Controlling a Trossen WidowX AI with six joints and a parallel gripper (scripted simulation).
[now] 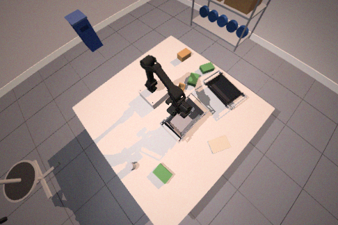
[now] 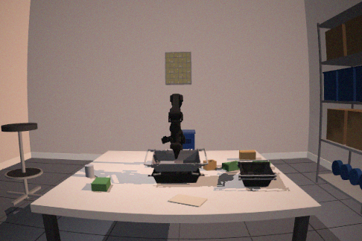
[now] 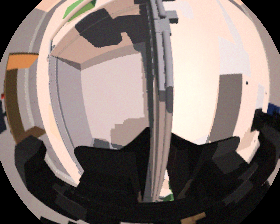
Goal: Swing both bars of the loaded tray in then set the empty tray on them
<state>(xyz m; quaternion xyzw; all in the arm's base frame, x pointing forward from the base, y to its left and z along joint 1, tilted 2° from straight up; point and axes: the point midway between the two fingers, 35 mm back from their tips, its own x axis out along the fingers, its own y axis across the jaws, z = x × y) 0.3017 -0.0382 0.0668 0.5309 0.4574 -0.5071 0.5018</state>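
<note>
The grey wire-handled tray is 8 cm ahead of my gripper tip, 2 cm above it and 1 cm to the right of it. Also, from my gripper tip: beige pad (39 cm ahead, 11 cm below, 2 cm to the left).
</note>
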